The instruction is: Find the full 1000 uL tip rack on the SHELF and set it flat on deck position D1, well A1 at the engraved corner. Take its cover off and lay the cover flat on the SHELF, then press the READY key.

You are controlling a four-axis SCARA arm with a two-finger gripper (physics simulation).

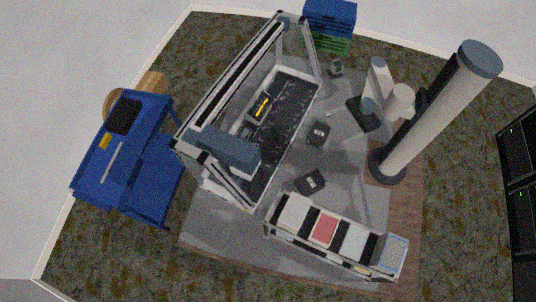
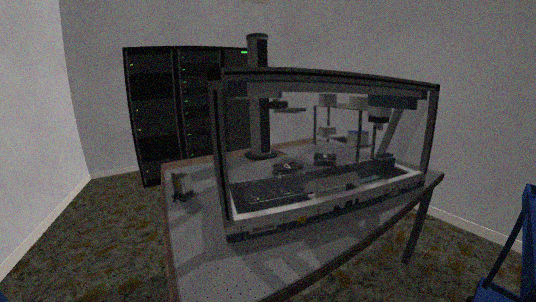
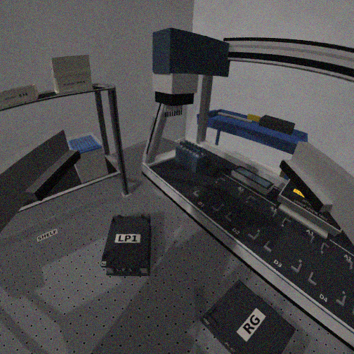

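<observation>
The SHELF [image 1: 308, 223] [image 2: 359, 132] [image 3: 118, 145] bears several boxes on top, among them a pale one [image 1: 296, 211], a red-topped one [image 1: 325, 229] and a blue-edged one [image 1: 393, 251]. A tall pale box with a blue top [image 3: 87, 157] stands on its lower level. I cannot tell which is the full 1000 uL rack. My gripper [image 1: 364, 114] [image 2: 290, 108] [image 3: 182, 145] is open and empty, raised over the bench, apart from the SHELF. The D1 label [image 3: 201, 204] shows by corner brackets on the deck. The small key device [image 1: 336, 66] [image 2: 182, 187] stands beyond the deck.
Dark blocks LP1 [image 3: 127, 245] [image 1: 310, 182] and RG [image 3: 250, 320] [image 1: 318, 134] lie between SHELF and deck. The framed enclosure's blue-grey head [image 3: 190, 52] [image 1: 222, 147] hangs over the deck's SHELF end. A blue tube rack [image 3: 191, 156] and a yellow-marked module [image 3: 305, 205] stand on the deck.
</observation>
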